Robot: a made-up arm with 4 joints. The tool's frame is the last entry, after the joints.
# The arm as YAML. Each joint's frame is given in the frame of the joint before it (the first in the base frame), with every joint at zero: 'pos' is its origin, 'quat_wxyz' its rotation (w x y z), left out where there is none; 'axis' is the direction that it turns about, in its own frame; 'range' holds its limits. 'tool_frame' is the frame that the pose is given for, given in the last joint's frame.
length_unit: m
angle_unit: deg
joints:
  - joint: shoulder
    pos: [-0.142, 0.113, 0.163]
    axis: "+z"
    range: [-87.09, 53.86]
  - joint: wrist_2
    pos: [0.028, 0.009, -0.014]
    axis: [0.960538, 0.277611, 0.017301]
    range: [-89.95, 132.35]
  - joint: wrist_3
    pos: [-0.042, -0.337, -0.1]
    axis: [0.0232, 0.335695, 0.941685]
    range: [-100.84, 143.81]
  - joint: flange
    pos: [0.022, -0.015, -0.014]
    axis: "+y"
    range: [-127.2, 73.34]
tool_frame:
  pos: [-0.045, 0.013, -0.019]
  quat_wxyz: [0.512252, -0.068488, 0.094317, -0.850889]
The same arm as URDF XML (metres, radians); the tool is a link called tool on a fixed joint. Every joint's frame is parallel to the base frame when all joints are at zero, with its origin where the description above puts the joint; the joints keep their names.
<robot name="arm">
<link name="base"/>
<link name="link1"/>
<link name="link2"/>
<link name="link3"/>
<link name="link4"/>
<link name="tool"/>
<joint name="shoulder" type="revolute"><parent link="base"/><child link="link1"/><origin xyz="-0.142 0.113 0.163"/><axis xyz="0 0 1"/><limit lower="-1.52" upper="0.94"/></joint>
<joint name="wrist_2" type="revolute"><parent link="link1"/><child link="link2"/><origin xyz="0.028 0.009 -0.014"/><axis xyz="0.960538 0.277611 0.017301"/><limit lower="-1.5699" upper="2.3099"/></joint>
<joint name="wrist_3" type="revolute"><parent link="link2"/><child link="link3"/><origin xyz="-0.042 -0.337 -0.1"/><axis xyz="0.0232 0.335695 0.941685"/><limit lower="-1.76" upper="2.51"/></joint>
<joint name="flange" type="revolute"><parent link="link3"/><child link="link4"/><origin xyz="0.022 -0.015 -0.014"/><axis xyz="0 1 0"/><limit lower="-2.2201" upper="1.28"/></joint>
<joint name="tool_fixed" type="fixed"><parent link="link4"/><child link="tool"/><origin xyz="-0.045 0.013 -0.019" rpy="-0.2328 -0.0199 -2.0555"/></joint>
</robot>

